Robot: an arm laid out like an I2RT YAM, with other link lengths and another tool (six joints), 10 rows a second.
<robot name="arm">
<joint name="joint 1" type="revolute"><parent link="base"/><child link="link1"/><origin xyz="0.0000 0.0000 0.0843" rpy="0.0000 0.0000 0.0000"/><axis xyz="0 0 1"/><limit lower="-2.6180" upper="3.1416"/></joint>
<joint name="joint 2" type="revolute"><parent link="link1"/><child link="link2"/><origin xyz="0.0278 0.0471 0.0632" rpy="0.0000 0.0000 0.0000"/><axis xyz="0 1 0"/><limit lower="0.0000" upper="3.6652"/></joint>
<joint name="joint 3" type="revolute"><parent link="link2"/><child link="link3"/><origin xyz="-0.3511 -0.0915 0.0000" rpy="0.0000 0.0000 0.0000"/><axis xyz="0 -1 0"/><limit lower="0.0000" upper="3.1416"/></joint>
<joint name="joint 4" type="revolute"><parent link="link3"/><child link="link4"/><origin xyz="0.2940 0.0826 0.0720" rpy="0.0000 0.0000 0.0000"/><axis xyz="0 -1 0"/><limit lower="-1.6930" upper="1.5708"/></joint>
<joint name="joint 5" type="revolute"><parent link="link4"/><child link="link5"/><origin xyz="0.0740 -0.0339 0.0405" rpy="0.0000 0.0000 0.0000"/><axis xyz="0 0 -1"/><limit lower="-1.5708" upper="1.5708"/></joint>
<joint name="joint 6" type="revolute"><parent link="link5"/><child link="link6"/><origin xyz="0.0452 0.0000 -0.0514" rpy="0.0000 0.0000 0.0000"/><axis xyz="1 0 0"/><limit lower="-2.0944" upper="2.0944"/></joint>
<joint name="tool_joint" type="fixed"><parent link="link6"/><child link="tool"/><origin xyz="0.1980 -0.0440 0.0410" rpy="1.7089 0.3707 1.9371"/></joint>
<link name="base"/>
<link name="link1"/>
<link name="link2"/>
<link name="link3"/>
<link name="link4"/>
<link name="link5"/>
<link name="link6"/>
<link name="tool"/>
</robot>
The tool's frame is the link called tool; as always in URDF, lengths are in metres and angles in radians.
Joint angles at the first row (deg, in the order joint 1, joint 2, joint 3, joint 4, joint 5, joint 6):
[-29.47, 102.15, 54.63, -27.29, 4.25, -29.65]
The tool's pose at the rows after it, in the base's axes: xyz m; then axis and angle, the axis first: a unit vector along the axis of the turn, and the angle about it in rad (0 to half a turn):
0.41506, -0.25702, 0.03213, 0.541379, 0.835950, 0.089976, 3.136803
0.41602, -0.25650, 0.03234, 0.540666, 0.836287, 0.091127, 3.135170
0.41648, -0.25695, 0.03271, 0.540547, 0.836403, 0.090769, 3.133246
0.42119, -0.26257, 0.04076, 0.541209, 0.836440, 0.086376, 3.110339
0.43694, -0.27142, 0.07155, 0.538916, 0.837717, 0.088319, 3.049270
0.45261, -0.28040, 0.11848, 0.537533, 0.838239, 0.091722, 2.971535
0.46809, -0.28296, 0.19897, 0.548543, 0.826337, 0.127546, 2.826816
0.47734, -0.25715, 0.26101, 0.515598, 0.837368, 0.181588, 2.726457
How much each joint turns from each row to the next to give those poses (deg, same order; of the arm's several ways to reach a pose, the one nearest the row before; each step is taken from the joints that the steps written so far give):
[0.08, 0.00, 0.00, 1.29, -2.69, 0.00]
[0.05, 0.00, 0.00, 0.11, -0.13, 0.00]
[0.00, 0.00, 0.02, 0.09, 0.05, -0.02]
[0.00, -0.37, 0.59, 0.30, 0.61, 0.00]
[0.00, -1.80, 2.50, -0.76, 0.00, 0.00]
[0.00, -2.90, 3.60, -2.06, -0.02, 0.24]
[0.00, -5.95, 4.07, -1.70, -2.15, 3.76]
[0.00, -6.03, 1.05, -0.35, -6.34, -0.04]

